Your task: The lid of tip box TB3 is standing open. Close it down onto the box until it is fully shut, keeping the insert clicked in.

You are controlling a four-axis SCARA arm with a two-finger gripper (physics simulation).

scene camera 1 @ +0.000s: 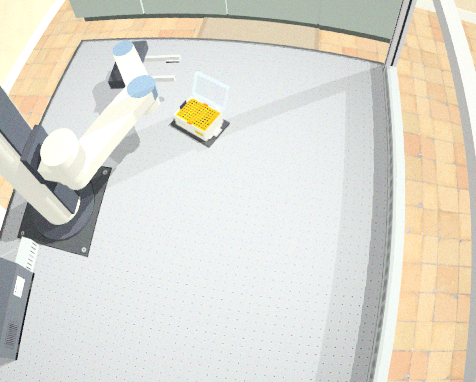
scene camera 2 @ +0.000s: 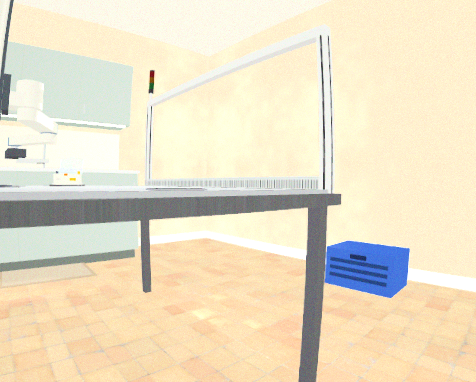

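Observation:
Tip box TB3 is a white box on a dark base plate. Its orange insert, full of small holes, sits in the top and looks level. The clear pale lid stands upright at the box's back edge. My gripper is shut and empty; its two long pale fingers still have a gap between them. It is left of the lid in the scene camera 1 view, apart from the lid and the box. Whether the insert is clicked in is too small to tell.
The white arm reaches in from the left, its elbow left of the box. A grey cabinet unit stands at the lower left. A framed clear panel runs along the table's edge. A blue chest stands on the floor.

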